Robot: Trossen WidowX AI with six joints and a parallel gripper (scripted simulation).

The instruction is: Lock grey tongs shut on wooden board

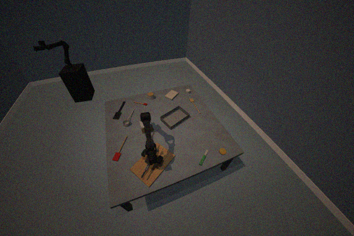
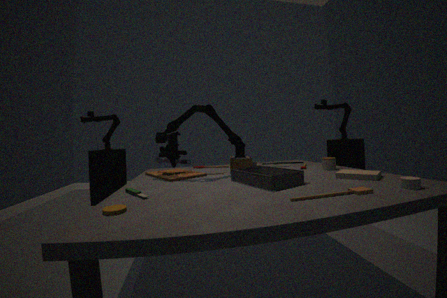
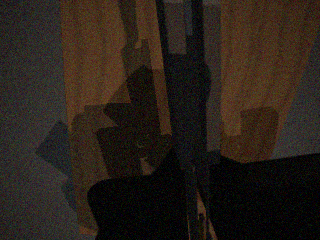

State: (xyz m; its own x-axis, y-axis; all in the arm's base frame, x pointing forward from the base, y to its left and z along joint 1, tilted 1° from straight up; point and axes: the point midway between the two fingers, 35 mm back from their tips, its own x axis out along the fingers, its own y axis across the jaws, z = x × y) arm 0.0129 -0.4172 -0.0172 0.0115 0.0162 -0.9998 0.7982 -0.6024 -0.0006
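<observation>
Right now my gripper tip is 40 mm above the wooden board. From my gripper tip the other things lie so: roasting tin (490 mm to the left, 330 mm ahead, 20 mm below); green-handled tool (490 mm ahead, 60 mm to the right, 40 mm below); red spatula (300 mm behind, 200 mm to the left, 40 mm below).
</observation>
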